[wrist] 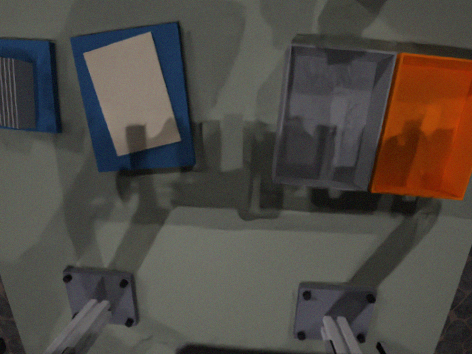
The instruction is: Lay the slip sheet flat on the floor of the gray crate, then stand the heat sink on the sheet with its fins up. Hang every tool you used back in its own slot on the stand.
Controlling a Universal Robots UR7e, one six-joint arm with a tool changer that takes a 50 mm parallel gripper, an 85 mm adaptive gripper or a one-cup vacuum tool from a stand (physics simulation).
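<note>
The slip sheet (132, 94), a beige rectangle, lies flat on a blue tray (182, 100), slightly turned relative to it. The heat sink (17, 92) is dark gray with thin light fin lines. It sits on a second blue tray (47, 90) at the left edge, which cuts off part of both. The gray crate (284, 115) is right of the middle; its inside floor shows with shadows across it, and no sheet or heat sink shows in it. No gripper, fingers or suction cup show in the wrist view.
An orange crate (417, 194) stands against the gray crate's right side. Two gray stand base plates (122, 300) (307, 315) with dark bolts carry light metal posts (80, 325) (342, 335) near the bottom. A dark bar-like shape crosses the bottom edge between them. Broad shadows fall across the table.
</note>
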